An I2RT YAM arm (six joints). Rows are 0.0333 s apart.
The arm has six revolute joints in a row. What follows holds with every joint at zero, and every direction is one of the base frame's.
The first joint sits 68 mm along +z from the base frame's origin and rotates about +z.
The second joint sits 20 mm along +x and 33.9 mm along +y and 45.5 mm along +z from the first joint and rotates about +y.
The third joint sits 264 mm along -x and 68.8 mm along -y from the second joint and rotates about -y.
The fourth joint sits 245 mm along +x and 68.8 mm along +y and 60 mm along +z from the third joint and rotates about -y.
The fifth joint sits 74 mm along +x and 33.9 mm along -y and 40.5 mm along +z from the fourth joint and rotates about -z.
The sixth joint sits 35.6 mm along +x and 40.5 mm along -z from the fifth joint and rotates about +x.
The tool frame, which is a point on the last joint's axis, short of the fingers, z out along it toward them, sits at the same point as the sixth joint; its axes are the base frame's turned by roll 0, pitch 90 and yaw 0 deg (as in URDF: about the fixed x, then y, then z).
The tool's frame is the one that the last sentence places.
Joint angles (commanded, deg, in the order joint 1, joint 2, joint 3, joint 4, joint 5, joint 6), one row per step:
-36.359 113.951 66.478 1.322 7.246 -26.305
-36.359 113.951 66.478 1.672 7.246 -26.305
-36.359 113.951 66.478 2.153 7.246 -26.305
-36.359 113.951 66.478 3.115 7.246 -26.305
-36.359 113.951 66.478 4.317 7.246 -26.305
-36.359 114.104 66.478 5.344 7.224 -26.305
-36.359 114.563 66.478 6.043 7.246 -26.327
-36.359 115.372 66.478 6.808 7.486 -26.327
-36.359 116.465 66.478 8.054 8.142 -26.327
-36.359 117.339 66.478 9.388 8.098 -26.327
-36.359 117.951 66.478 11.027 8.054 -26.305
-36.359 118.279 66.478 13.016 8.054 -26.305
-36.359 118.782 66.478 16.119 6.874 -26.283
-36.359 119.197 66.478 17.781 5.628 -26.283
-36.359 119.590 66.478 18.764 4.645 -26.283
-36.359 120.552 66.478 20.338 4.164 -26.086
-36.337 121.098 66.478 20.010 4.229 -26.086
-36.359 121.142 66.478 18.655 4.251 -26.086
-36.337 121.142 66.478 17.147 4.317 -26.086
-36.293 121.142 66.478 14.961 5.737 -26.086
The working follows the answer.
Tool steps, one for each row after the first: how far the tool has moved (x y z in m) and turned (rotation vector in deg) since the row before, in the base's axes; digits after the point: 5 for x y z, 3 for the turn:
0.00039 -0.00028 0.00046 -0.207 -0.282 0.000
0.00053 -0.00039 0.00064 -0.285 -0.387 0.000
0.00104 -0.00077 0.00130 -0.570 -0.775 0.000
0.00128 -0.00094 0.00166 -0.713 -0.968 0.000
0.00114 -0.00082 0.00038 -0.506 -0.713 0.016
0.00088 -0.00066 -0.00220 -0.166 -0.173 -0.002
0.00094 -0.00088 -0.00455 -0.103 0.131 -0.178
0.00127 -0.00144 -0.00586 -0.444 0.137 -0.487
0.00153 -0.00109 -0.00426 -0.249 -0.388 0.033
0.00175 -0.00125 -0.00197 -0.574 -0.856 0.019
0.00199 -0.00146 0.00059 -0.985 -1.338 0.000
0.00346 -0.00164 0.00103 -0.951 -2.532 0.923
0.00205 -0.00056 -0.00046 -0.156 -1.434 1.014
0.00130 -0.00020 -0.00133 0.100 -0.806 0.809
0.00162 -0.00083 -0.00452 -0.024 -0.761 0.289
-0.00020 0.00031 -0.00449 0.489 0.726 -0.032
-0.00132 0.00074 -0.00243 0.819 1.134 -0.040
-0.00132 0.00112 -0.00231 0.862 1.238 -0.031
-0.00247 0.00114 -0.00321 0.580 2.286 -1.066

Tool pose at each row, in the base's axes (x y z in m, rotation vector in deg; rounded; the steps above come from the unrounded poses):
0.32971 -0.24830 0.13593 16.010 140.809 -37.313
0.33010 -0.24858 0.13640 16.003 140.459 -37.482
0.33063 -0.24897 0.13704 15.992 139.978 -37.714
0.33167 -0.24974 0.13834 15.970 139.016 -38.173
0.33295 -0.25068 0.14000 15.941 137.812 -38.739
0.33408 -0.25150 0.14038 15.907 136.931 -39.122
0.33496 -0.25216 0.13817 15.887 136.701 -39.267
0.33590 -0.25304 0.13362 16.023 136.785 -39.509
0.33718 -0.25448 0.12777 16.387 136.739 -40.295
0.33871 -0.25557 0.12351 16.354 136.268 -40.456
0.34045 -0.25682 0.12154 16.335 135.218 -40.860
0.34244 -0.25828 0.12212 16.301 133.540 -41.595
0.34590 -0.25992 0.12316 15.552 130.733 -41.468
0.34795 -0.26048 0.12269 14.744 129.294 -40.712
0.34925 -0.26068 0.12136 14.111 128.553 -39.956
0.35087 -0.26151 0.11684 13.998 127.815 -39.626
0.35067 -0.26120 0.11235 14.062 128.698 -39.295
0.34936 -0.26046 0.10991 14.178 130.099 -38.705
0.34804 -0.25934 0.10761 14.274 131.613 -38.079
0.34557 -0.25820 0.10439 15.155 134.033 -38.565

